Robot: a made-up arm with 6 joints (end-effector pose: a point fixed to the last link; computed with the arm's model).
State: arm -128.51 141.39 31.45 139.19 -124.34 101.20
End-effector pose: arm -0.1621 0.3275 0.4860 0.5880 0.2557 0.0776 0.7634
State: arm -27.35 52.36 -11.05 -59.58 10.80 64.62
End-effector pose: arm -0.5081 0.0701 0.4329 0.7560 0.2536 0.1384 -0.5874
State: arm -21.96 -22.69 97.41 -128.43 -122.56 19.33
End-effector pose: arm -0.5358 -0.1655 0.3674 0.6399 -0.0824 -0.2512 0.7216
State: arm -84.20 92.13 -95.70 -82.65 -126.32 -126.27
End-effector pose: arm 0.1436 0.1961 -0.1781 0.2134 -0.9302 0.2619 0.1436
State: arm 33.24 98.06 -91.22 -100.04 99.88 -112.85
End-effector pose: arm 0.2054 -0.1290 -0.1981 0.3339 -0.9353 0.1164 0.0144
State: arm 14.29 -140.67 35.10 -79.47 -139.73 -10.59
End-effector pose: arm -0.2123 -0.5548 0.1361 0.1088 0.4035 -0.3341 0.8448
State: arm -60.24 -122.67 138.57 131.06 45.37 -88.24
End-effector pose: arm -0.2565 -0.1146 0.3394 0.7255 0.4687 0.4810 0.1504
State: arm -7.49 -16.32 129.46 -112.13 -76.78 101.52
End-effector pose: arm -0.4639 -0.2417 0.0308 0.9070 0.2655 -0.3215 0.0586
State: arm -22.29 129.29 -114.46 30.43 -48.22 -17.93
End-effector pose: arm 0.1896 -0.2889 0.0318 0.0170 -0.1381 0.7129 -0.6873
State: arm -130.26 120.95 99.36 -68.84 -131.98 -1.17
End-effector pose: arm -0.4648 0.2360 0.3076 0.8036 -0.1779 0.1914 0.5348
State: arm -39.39 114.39 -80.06 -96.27 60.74 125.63
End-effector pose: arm 0.0848 0.4517 -0.1495 0.2478 -0.2084 0.3345 0.8850
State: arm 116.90 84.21 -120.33 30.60 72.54 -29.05
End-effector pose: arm 0.1055 0.0125 0.1237 0.0199 0.7978 -0.3990 0.4515
